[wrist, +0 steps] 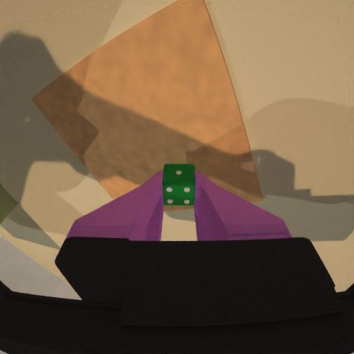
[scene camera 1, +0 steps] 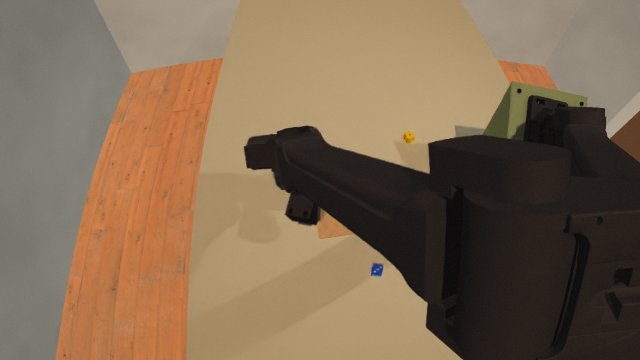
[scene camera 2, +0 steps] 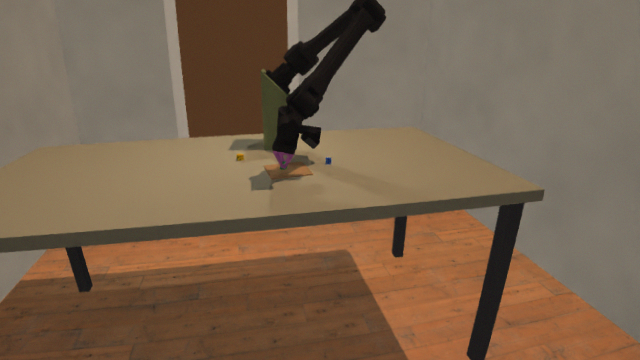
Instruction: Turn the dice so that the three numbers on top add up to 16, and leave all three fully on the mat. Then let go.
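Places are measured from the arm's base along level axes (x ahead, y left, z up), in centimetres.
Pixels of known places: gripper, fingertip midpoint: (scene camera 2: 284,166); arm's base at its link origin: (scene camera 1: 543,131) (scene camera 2: 276,83).
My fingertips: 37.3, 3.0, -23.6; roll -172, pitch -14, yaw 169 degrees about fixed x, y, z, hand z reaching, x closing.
For each thing: its top centre in the pictures, then the offset to it from my fingertips, as dx, dy, dz. Level surfaces: height alone.
- orange-brown mat at its top centre: (scene camera 1: 347,202) (scene camera 2: 287,169) -2.8, +1.1, -2.0
- yellow die at its top centre: (scene camera 1: 409,134) (scene camera 2: 239,154) -16.6, -16.7, -0.4
- blue die at its top centre: (scene camera 1: 377,269) (scene camera 2: 328,158) -9.5, +15.7, -0.4
- table at its surface level: dz -2.4
My gripper (scene camera 2: 283,167) (wrist: 178,178) is shut on a green die (wrist: 179,184), held between its purple fingertips at the near part of the mat. In the wrist view the die shows one pip on one face and four on the face nearer the camera. The orange-brown mat (scene camera 1: 334,227) (scene camera 2: 302,172) (wrist: 165,65) lies on the table; the arm hides most of it in scene camera 1. A yellow die (scene camera 1: 409,137) (scene camera 2: 240,157) and a blue die (scene camera 1: 377,270) (scene camera 2: 328,160) lie on the table off the mat, on opposite sides of it. Whether the green die touches the mat is unclear.
The arm's green mount block (scene camera 1: 500,112) (scene camera 2: 270,112) stands on the table (scene camera 1: 350,60) (scene camera 2: 150,200) behind the mat. The dark arm reaches over the table and covers much of scene camera 1. Its shadows fall across the mat and table.
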